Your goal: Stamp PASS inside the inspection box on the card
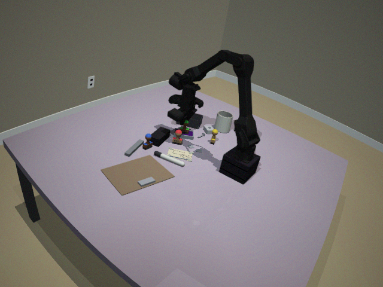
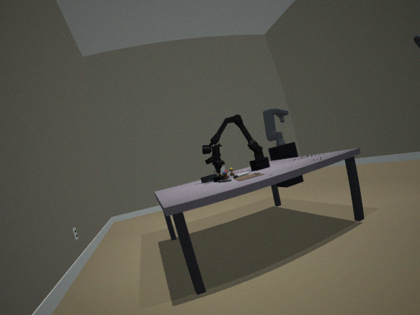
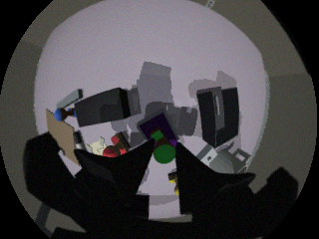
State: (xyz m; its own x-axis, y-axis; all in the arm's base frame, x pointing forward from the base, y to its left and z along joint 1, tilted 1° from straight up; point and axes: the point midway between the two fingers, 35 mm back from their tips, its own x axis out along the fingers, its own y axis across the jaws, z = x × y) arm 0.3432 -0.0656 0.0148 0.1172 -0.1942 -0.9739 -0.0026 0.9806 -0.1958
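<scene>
Now: the purple ink pad 50 mm below my gripper tip and 10 mm behind it. Also, from my gripper tip: red-knobbed stamp (80 mm to the left, 40 mm below, 40 mm behind); then green stamp (20 mm below, 10 mm behind); then black box (120 mm to the left, 40 mm below, 30 mm ahead).
</scene>
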